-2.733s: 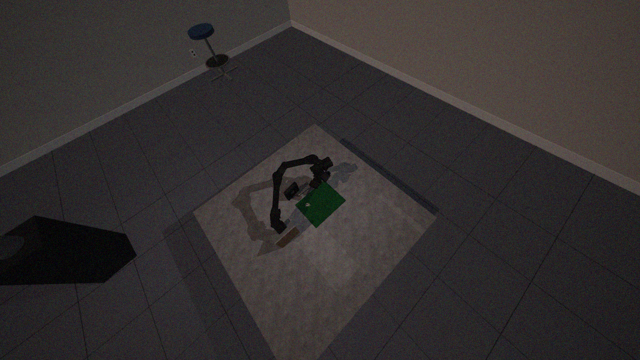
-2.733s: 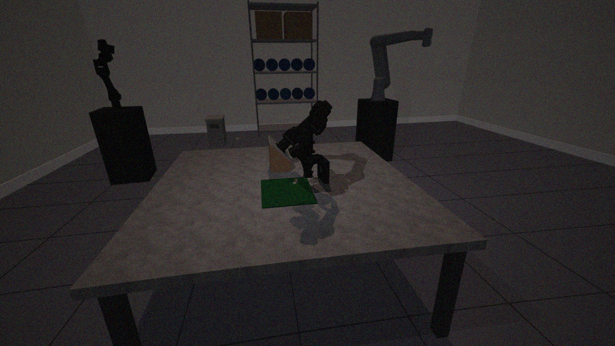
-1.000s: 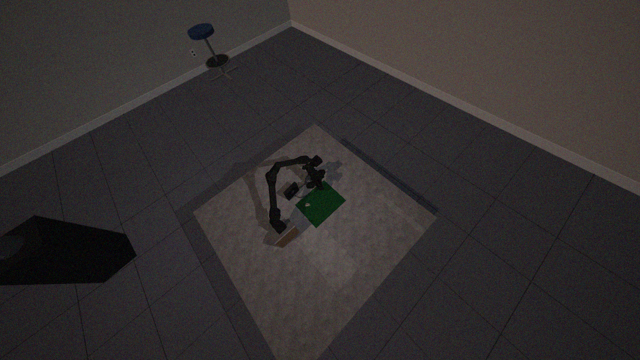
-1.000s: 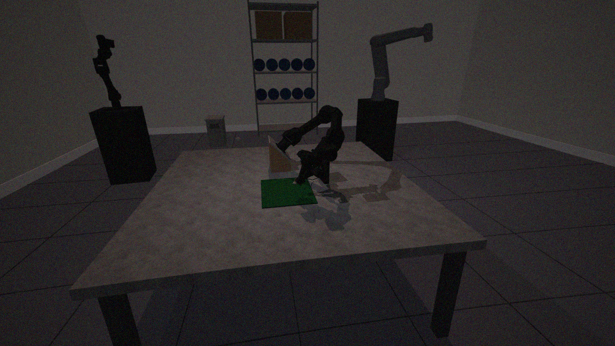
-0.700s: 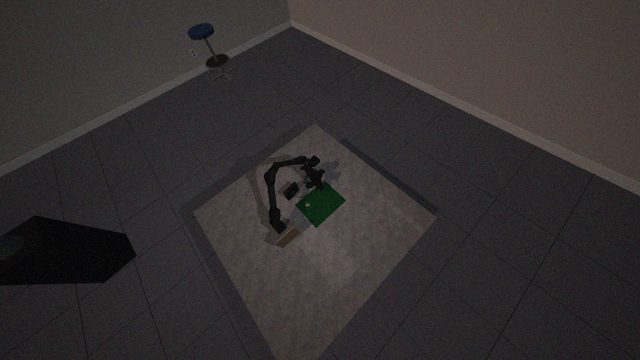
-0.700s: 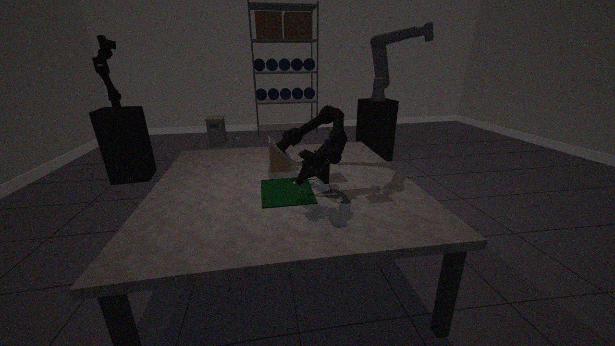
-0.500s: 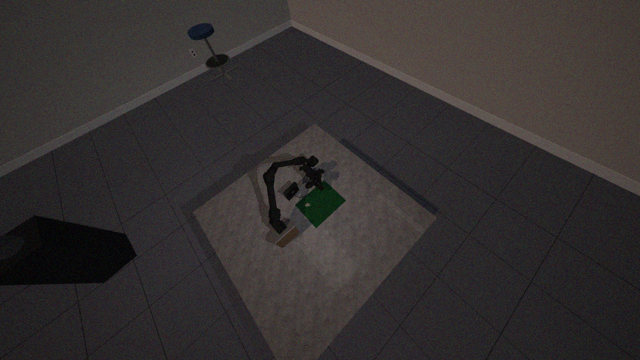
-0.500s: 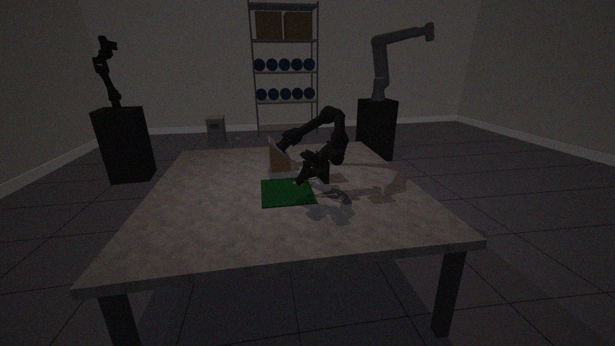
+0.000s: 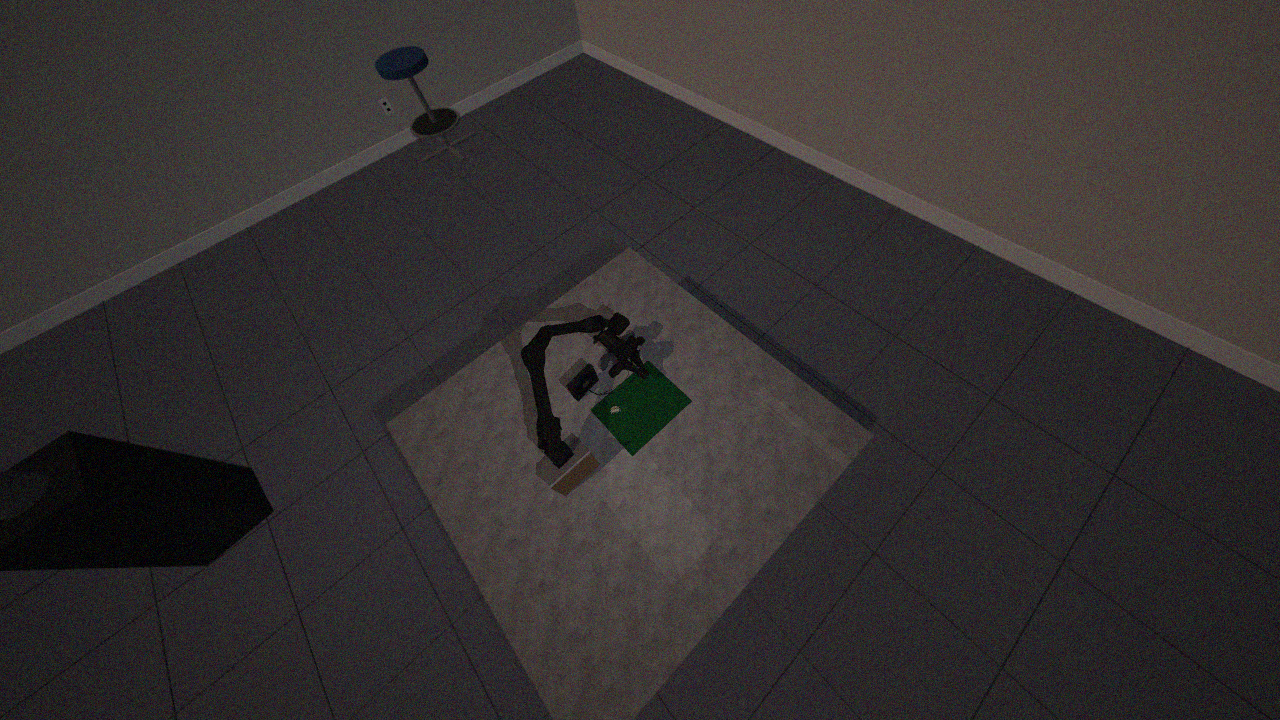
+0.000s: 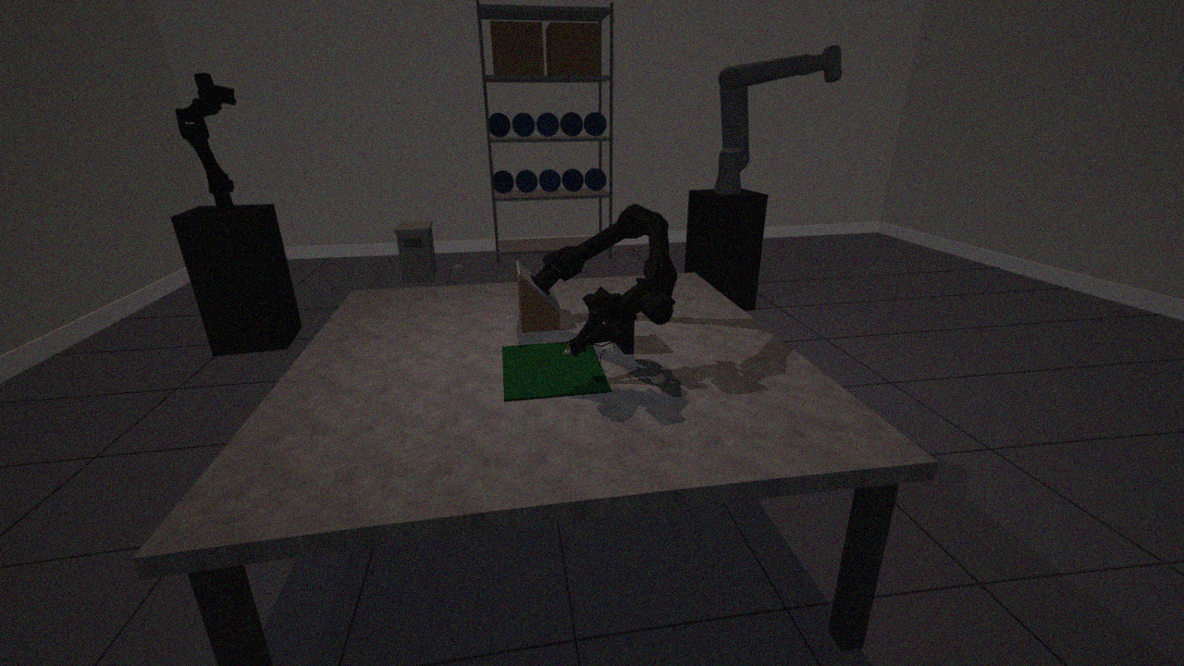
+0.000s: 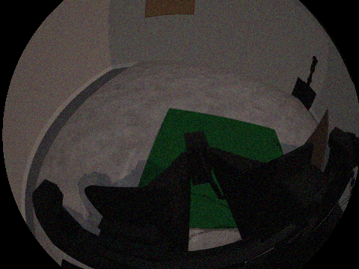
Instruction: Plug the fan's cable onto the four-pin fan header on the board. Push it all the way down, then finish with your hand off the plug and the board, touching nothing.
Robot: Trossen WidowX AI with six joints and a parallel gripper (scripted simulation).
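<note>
My gripper tip is now 8 cm past the green board, 5 cm to the left of it and 11 cm above it. From my gripper tip the other things lie so: dark plug (1 cm below); then black fan (17 cm behind, 15 cm to the left, 4 cm below).
</note>
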